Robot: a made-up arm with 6 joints.
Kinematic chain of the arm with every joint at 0, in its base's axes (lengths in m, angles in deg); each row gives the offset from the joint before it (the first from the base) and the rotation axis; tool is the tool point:
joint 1: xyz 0 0 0.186 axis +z
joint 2: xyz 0 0 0 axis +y
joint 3: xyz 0 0 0.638 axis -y
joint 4: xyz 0 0 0 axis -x
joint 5: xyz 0.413 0 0 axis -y
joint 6: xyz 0 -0.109 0 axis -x
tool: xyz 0 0 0
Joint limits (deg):
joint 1: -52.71..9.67
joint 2: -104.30..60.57
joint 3: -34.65..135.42
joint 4: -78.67..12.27
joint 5: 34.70..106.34
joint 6: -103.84..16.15
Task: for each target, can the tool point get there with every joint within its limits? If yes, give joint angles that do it. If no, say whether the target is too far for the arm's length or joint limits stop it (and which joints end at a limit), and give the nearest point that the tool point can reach.
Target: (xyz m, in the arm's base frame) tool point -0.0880 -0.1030 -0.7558
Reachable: no: joint limits stop it (at a limit: joint 1, joint 2, joint 3, joint 4) | nearest point -0.7771 -0.2405 -0.3399 | short by 0.817 m
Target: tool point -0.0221 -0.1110 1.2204
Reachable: yes | joints -44.77 -5.16 75.64 -30.05 85.61 -66.95
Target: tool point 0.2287 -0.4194 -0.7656
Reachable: no: joint limits stop it (at a limit: joint 1, joint 2) | nearest point 0.3003 -0.4345 0.0740 | short by 0.843 m
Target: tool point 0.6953 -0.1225 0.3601
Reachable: yes | joints -6.75 40.53 7.38 -68.54 43.36 -13.62
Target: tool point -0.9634 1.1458 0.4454
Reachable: no: too far | nearest point -0.6752 0.8030 0.3678 | short by 0.454 m
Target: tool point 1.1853 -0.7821 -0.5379
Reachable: no: too far | nearest point 0.6919 -0.4565 0.1717 | short by 0.924 m
